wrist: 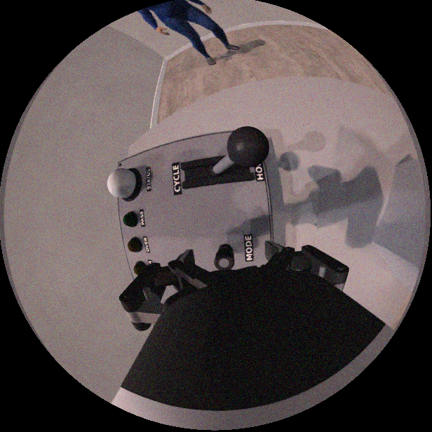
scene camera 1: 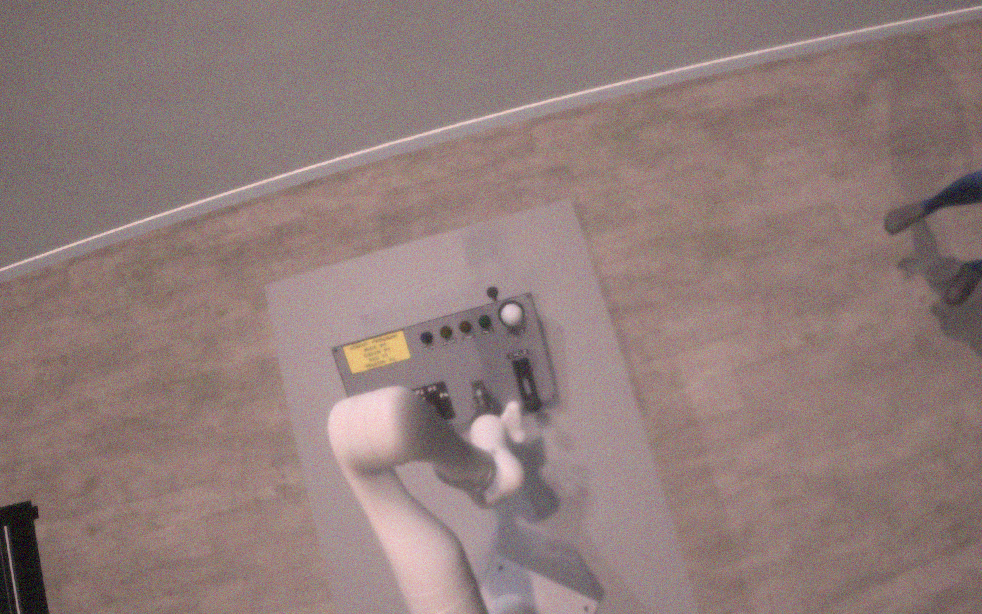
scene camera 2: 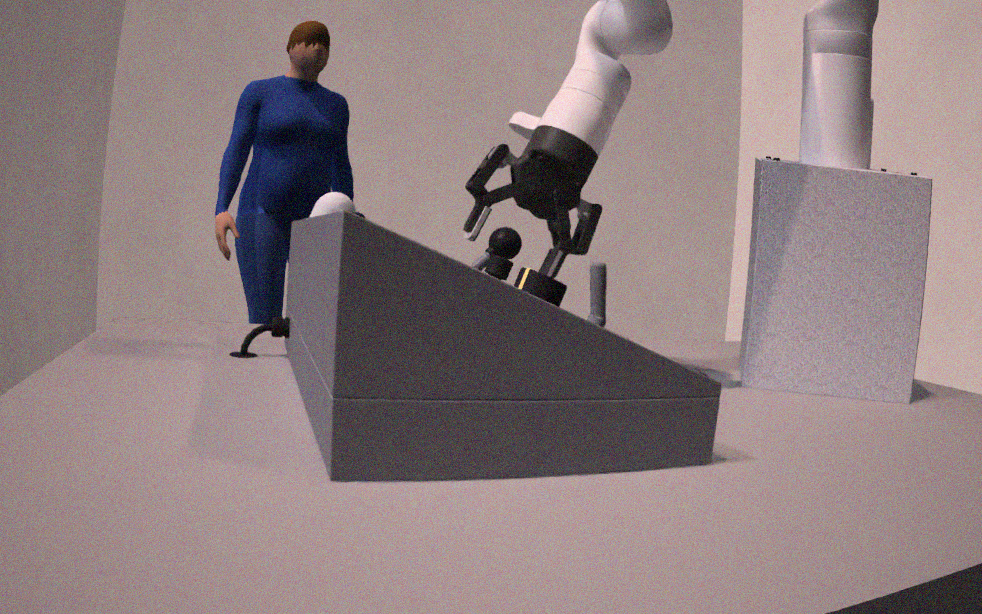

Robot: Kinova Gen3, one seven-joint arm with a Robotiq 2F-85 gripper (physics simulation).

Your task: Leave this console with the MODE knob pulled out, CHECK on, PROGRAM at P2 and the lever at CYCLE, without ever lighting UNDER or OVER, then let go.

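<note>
The grey sloped console [scene camera 1: 463, 362] [scene camera 2: 506, 354] [wrist: 195, 215] has unlit PASS [wrist: 131, 219] and OVER [wrist: 134, 244] lamps; the UNDER lamp [wrist: 140, 267] is partly hidden by a finger and looks dark. My gripper [scene camera 2: 514, 242] [wrist: 229, 253] is open and empty, its fingers around or above the MODE knob [wrist: 224, 257]; touch is not clear. How far the knob is pulled out is unclear. The black-balled lever [scene camera 2: 504, 242] [wrist: 248, 146] leans toward the HOLD label. The PROGRAM dial [scene camera 1: 440, 401] [scene camera 2: 541, 284] is partly covered by my arm in scene camera 1; its setting is unreadable. CHECK's state is not clear.
The white STATUS dome [scene camera 1: 511, 314] [scene camera 2: 333, 204] [wrist: 121, 182] stands at the console's upper corner. A grey upright post [scene camera 2: 597, 293] rises near its lower side. A black cable [scene camera 2: 254, 334] leaves the back. A person in blue [scene camera 2: 293, 152] [wrist: 182, 22] stands beyond the table.
</note>
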